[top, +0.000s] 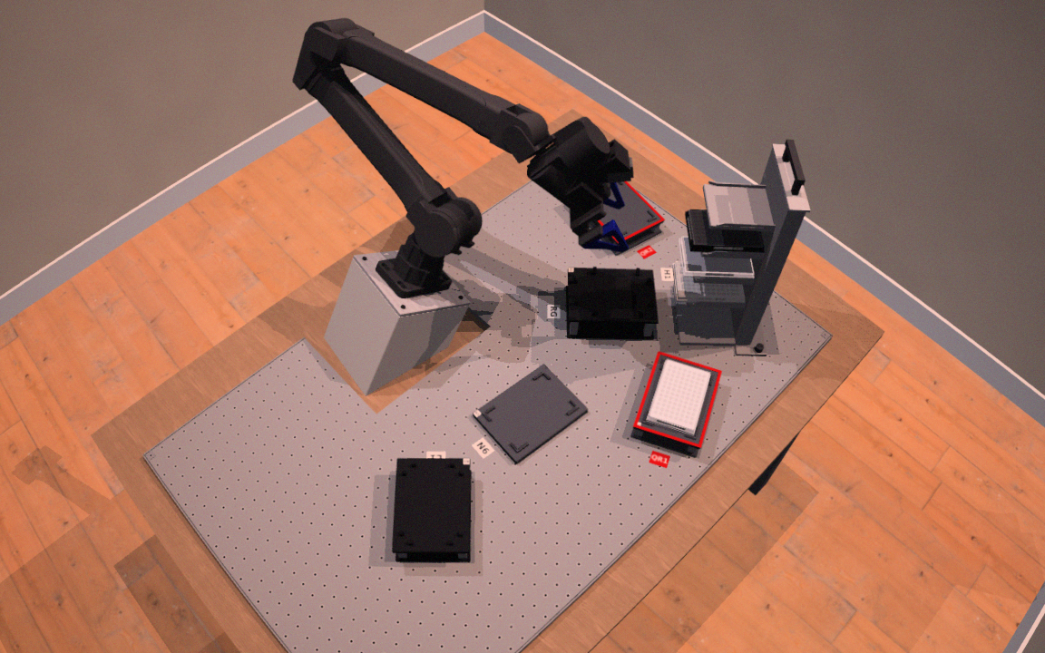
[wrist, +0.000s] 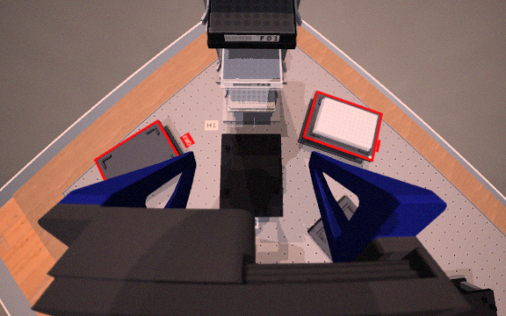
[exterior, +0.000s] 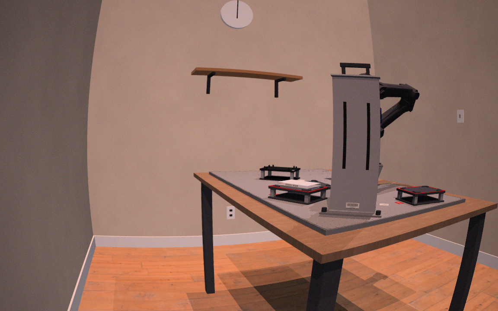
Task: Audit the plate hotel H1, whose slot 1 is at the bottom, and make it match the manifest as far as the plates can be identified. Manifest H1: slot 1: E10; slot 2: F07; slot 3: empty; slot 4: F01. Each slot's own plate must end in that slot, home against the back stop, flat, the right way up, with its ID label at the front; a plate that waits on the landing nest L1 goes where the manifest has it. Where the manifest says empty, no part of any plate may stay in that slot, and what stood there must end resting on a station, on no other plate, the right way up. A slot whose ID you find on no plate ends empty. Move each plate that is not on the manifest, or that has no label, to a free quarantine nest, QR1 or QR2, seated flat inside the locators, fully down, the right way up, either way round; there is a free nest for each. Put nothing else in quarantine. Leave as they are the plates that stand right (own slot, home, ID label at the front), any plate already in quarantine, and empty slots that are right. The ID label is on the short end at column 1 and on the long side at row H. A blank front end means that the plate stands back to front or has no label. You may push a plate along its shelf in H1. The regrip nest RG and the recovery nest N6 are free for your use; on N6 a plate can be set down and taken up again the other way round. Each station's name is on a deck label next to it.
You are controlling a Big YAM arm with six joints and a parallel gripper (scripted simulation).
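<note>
Right now the black plate is 12 cm ahead of my hand and 14 cm to the left of it. Also, from my hand: H1 deck label (1 cm ahead, 16 cm to the left, 25 cm below); then black regrip nest RG (19 cm below); then hotel back wall (17 cm ahead, 20 cm to the left, 6 cm below).
</note>
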